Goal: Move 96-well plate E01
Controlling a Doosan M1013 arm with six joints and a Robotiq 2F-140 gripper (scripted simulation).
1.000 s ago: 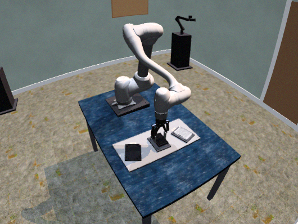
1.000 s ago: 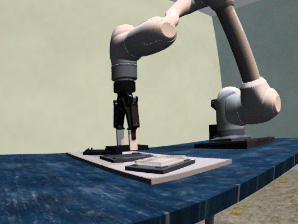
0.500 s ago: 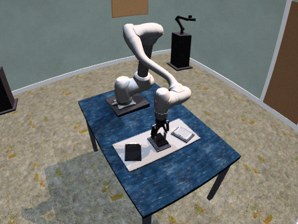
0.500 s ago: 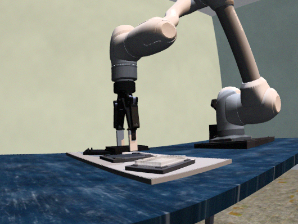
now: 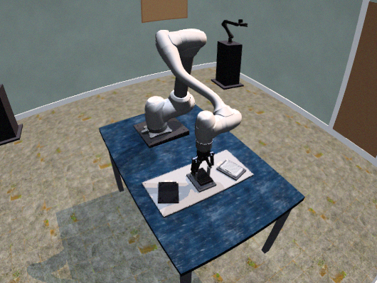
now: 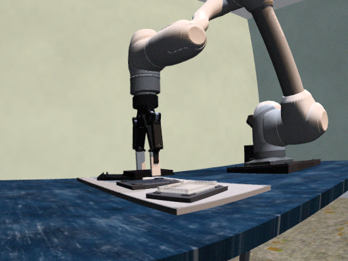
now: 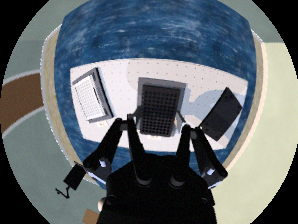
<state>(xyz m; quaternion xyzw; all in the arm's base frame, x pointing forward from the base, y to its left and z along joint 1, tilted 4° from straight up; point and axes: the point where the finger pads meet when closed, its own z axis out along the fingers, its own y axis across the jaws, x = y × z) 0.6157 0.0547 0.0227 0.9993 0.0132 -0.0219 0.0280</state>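
Now: hand 20 mm above the dark 96-well plate. Also, from my hand: dark nest (50 mm below); then clear 96-well plate (220 mm to the left, 40 mm below).
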